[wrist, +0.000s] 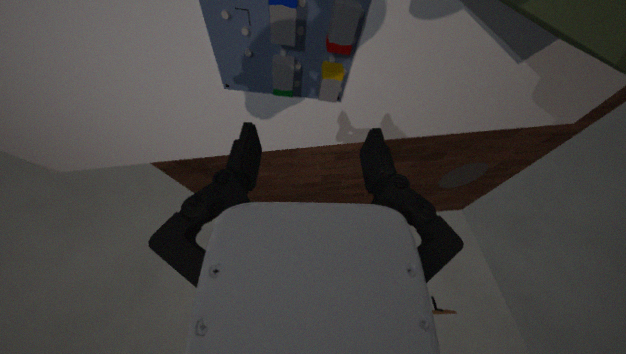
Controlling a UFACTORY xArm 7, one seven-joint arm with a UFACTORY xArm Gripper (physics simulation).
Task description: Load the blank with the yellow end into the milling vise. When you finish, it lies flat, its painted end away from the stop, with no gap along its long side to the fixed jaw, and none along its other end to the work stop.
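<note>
The blank with the yellow end (331, 81) lies on the blue-grey board (235, 70) near its lower right corner, at the upper middle of the view. Its yellow end points up in the view, and its bare grey end lies at the board's lower edge. My gripper (312, 138) is open, its fingers wide apart and nothing between them. The fingertips show below the board in the view, apart from the blank. The milling vise, its fixed jaw and the work stop do not show in this view.
Blanks with a green end (283, 75), a red end (343, 25) and a blue end (283, 24) lie beside pegs on the same board. A green block (590, 25) stands at the upper right. The white table's edge runs across behind the fingers, with brown floor beyond.
</note>
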